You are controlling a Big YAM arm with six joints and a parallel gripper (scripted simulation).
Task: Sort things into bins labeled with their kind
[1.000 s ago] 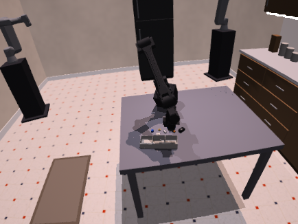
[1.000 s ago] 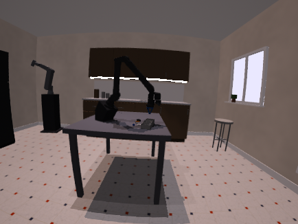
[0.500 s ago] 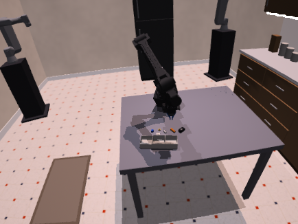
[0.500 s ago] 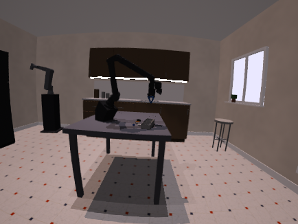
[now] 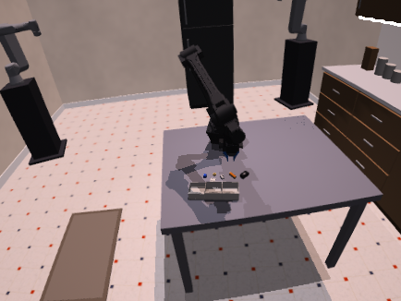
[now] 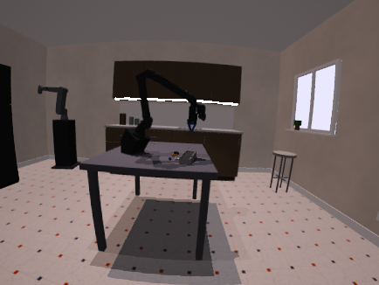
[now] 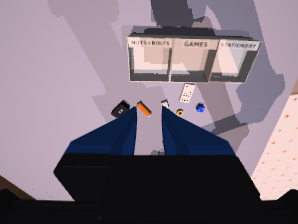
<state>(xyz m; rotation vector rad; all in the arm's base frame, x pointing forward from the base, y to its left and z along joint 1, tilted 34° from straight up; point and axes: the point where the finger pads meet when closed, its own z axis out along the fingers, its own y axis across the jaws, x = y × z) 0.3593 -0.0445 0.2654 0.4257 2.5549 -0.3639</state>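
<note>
My gripper is now 210 mm above the small brass nut, 170 mm past it and 20 mm to the left of it. Round my hand: black cube: 210 mm below, 140 mm to the left, 100 mm behind; then white domino: 210 mm below, 120 mm behind, 50 mm to the right; then orange cylinder: 210 mm below, 120 mm behind, 70 mm to the left.
</note>
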